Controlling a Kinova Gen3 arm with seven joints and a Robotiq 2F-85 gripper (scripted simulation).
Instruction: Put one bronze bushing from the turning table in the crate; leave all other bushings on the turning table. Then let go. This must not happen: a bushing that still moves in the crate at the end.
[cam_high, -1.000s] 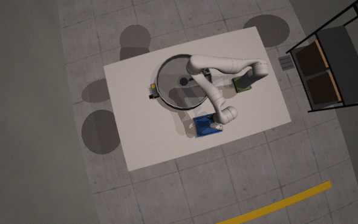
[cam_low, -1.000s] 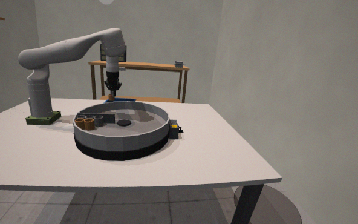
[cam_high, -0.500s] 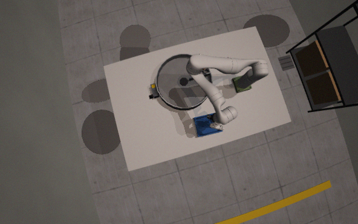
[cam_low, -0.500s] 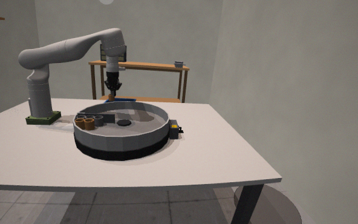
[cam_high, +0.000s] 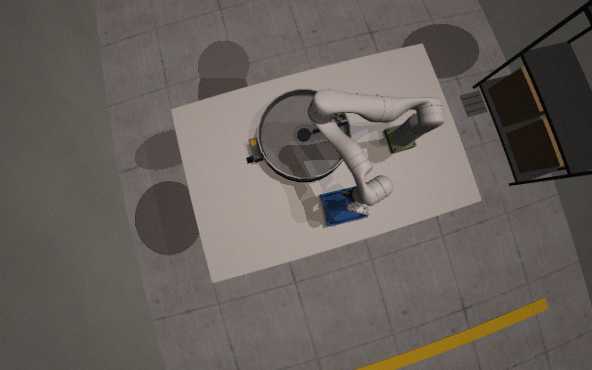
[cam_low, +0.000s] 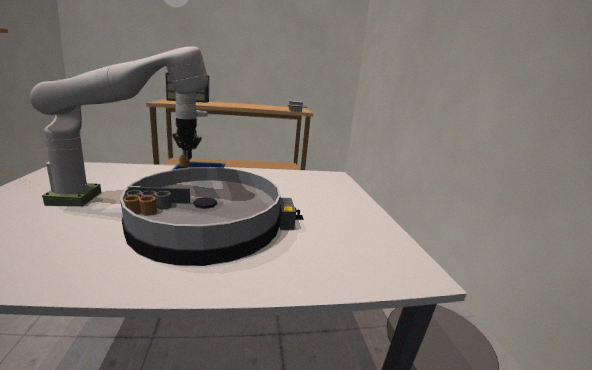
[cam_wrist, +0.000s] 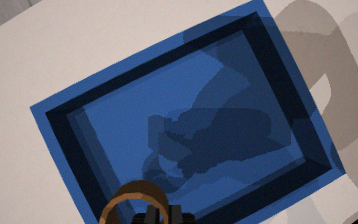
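Right now the blue crate is 40 mm ahead of my hand, 30 mm to the left of it and 80 mm below it. The rest, counted from my hand: round grey turning table: 100 mm ahead, 340 mm to the right, 50 mm below.
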